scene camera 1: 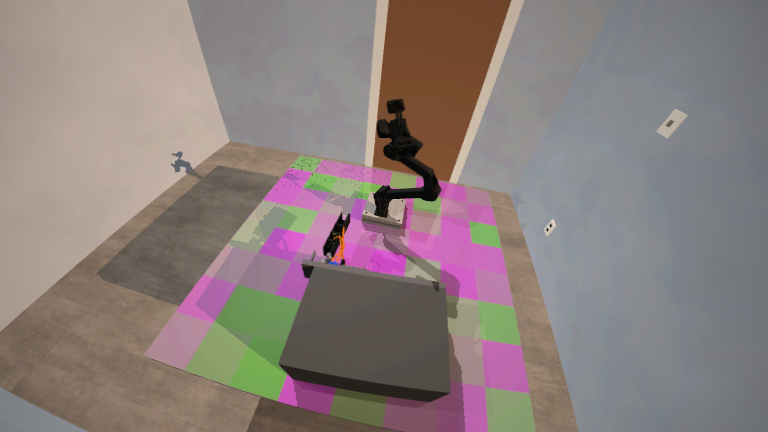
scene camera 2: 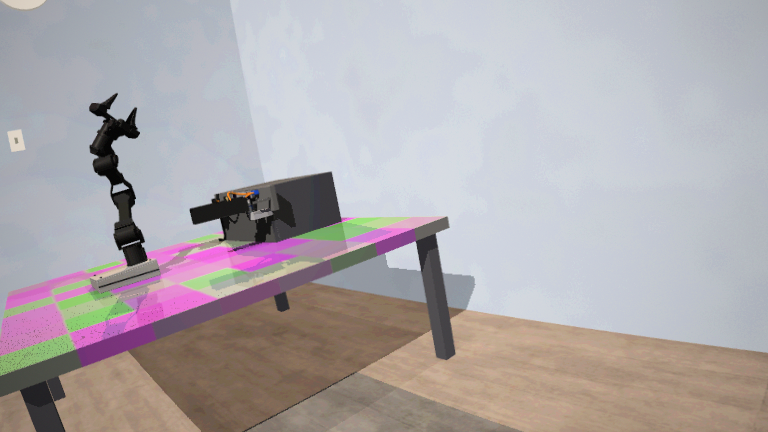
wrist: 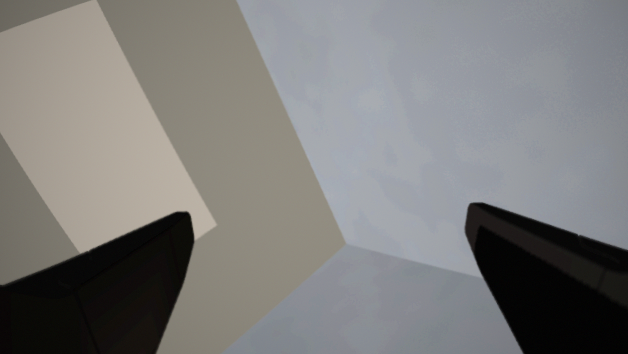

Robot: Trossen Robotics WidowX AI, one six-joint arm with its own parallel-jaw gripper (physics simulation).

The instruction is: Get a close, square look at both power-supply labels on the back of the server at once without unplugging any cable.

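Places are measured from the arm's base along level axes (x ahead, y left, z up), in metres.
Where they show: gripper, fingertip midpoint: [scene camera 1: 400, 111] [scene camera 2: 126, 100] [wrist: 330, 222]; arm's base, link origin: [scene camera 1: 381, 212] [scene camera 2: 137, 263].
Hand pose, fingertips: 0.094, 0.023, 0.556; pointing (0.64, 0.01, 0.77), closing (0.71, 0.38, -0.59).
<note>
Each offset is from my fingertips to the top centre of the thing, as dx, dy, dz. "spot": to the spot under its first point. Level surfaces: height alone.
The dark grey server [scene camera 1: 370, 327] [scene camera 2: 308, 209] stands on the table, its back towards the arm's base. A black bar-like part [scene camera 1: 329, 244] [scene camera 2: 206, 212] sticks out from one side of the back. Orange cables {spot: +0.245, -0.119, -0.442} [scene camera 1: 342, 244] [scene camera 2: 238, 193] run along it to a blue piece {spot: +0.369, -0.111, -0.396} [scene camera 1: 333, 263] [scene camera 2: 255, 192] at the back. The power-supply labels cannot be made out in any view. My gripper [scene camera 1: 388, 117] [scene camera 2: 125, 101] [wrist: 330, 222] is open and empty, high above the base and apart from the server. Its fingers point upward, and the wrist view shows ceiling and walls between them.
The arm's pale base [scene camera 1: 384, 217] [scene camera 2: 126, 275] stands on the pink and green checkered table {dz -0.604} [scene camera 1: 257, 306] [scene camera 2: 349, 231], behind the server. A brown door [scene camera 1: 440, 69] is behind the arm. A light panel [wrist: 115, 130] shows on the ceiling.
</note>
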